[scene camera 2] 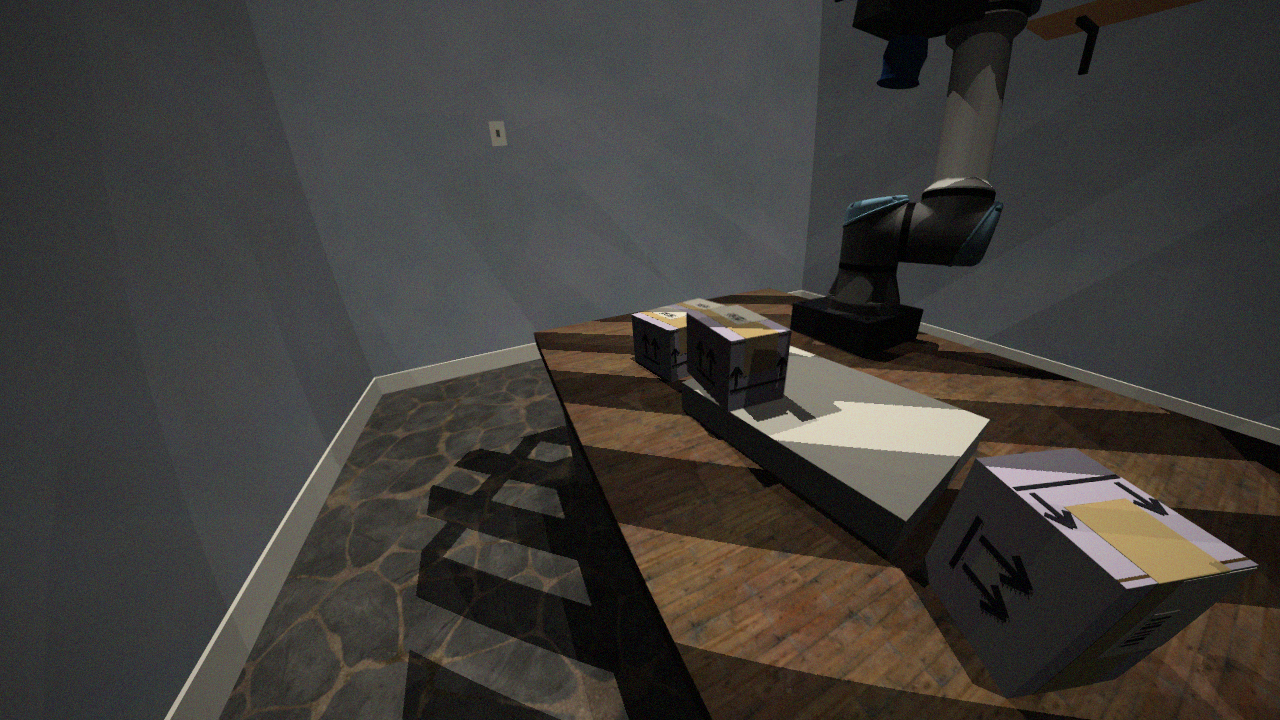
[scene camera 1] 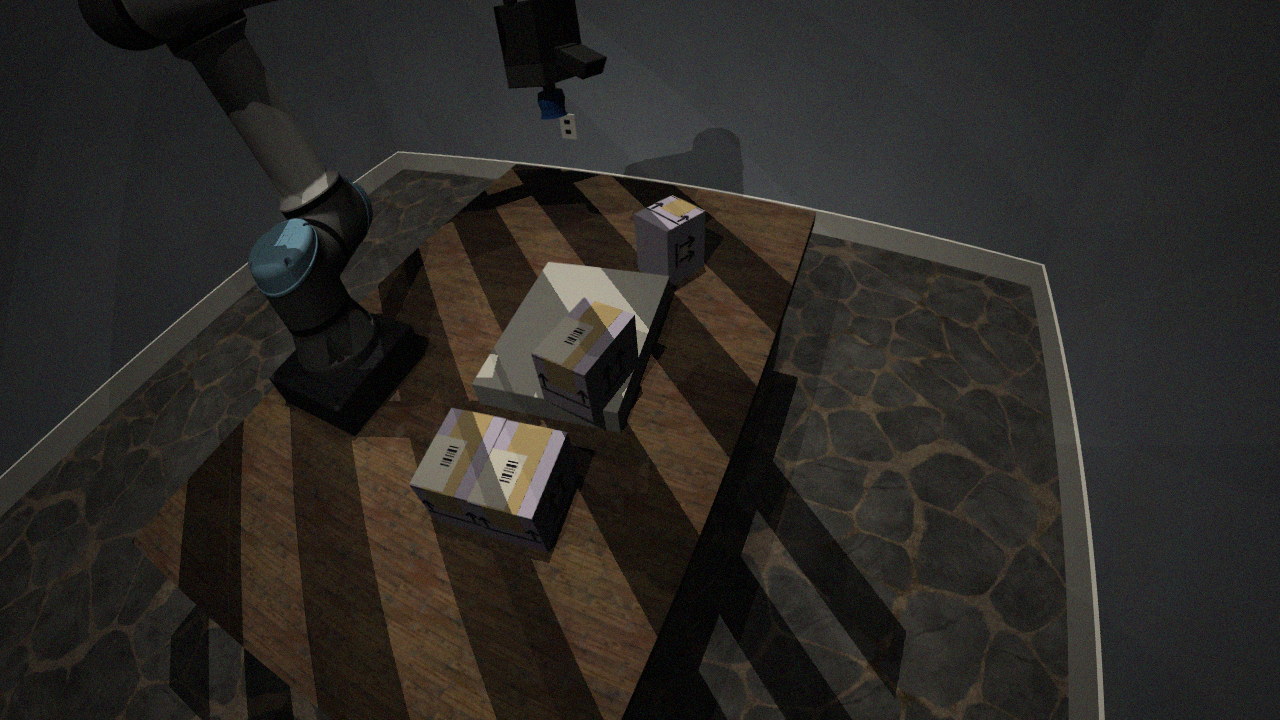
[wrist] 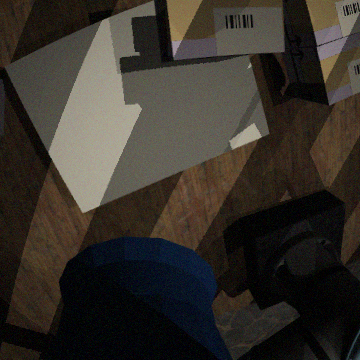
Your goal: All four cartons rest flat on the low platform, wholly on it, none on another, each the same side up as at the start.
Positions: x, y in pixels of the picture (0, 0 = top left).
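Scene:
Suction cup (scene camera 2: 905, 55) of mine is 0.43 m from the lens; a low platform (scene camera 2: 876, 456) is likewise 0.43 m from the lens.

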